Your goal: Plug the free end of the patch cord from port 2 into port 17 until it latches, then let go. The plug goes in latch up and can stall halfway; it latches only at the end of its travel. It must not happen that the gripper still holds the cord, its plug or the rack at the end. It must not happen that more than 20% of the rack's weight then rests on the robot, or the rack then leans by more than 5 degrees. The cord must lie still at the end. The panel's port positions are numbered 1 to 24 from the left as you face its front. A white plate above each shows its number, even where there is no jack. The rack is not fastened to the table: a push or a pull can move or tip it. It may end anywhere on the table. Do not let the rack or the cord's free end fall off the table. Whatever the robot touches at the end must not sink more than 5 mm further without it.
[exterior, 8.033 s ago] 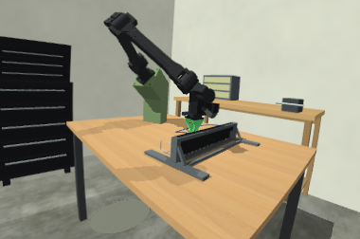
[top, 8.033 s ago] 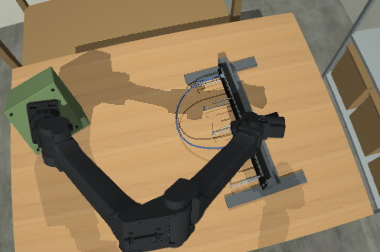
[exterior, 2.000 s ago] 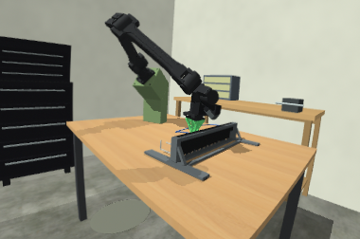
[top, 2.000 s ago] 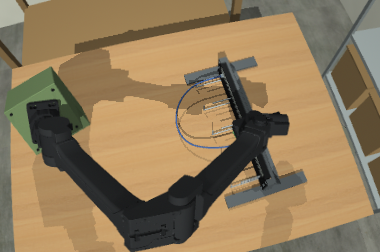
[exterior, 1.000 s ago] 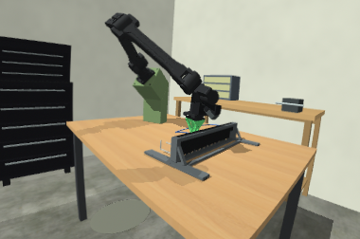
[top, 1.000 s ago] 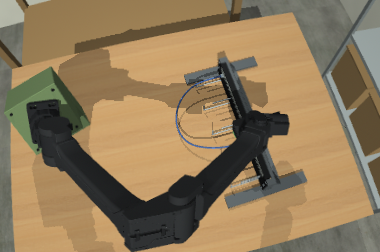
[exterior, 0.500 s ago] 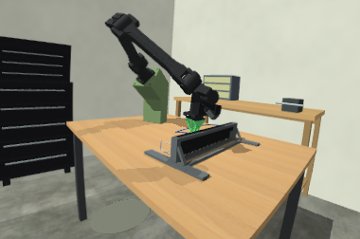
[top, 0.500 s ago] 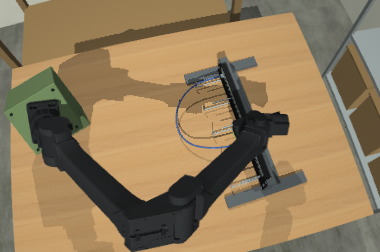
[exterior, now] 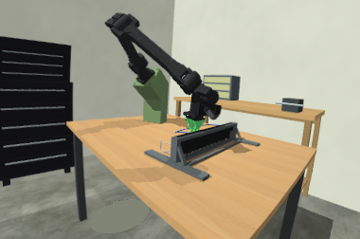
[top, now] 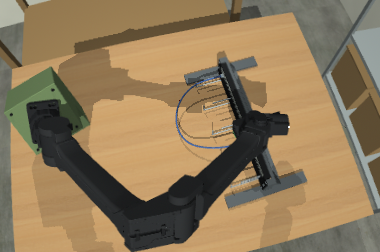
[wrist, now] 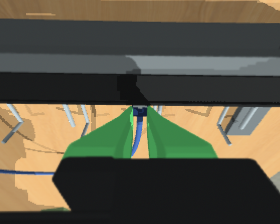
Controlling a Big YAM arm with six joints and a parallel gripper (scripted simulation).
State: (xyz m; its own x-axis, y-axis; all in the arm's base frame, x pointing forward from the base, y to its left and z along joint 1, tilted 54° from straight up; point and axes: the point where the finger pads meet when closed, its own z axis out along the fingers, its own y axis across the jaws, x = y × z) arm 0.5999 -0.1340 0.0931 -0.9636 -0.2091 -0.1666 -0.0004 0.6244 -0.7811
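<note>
Now: the plug 2 cm ahead of my hand.
</note>
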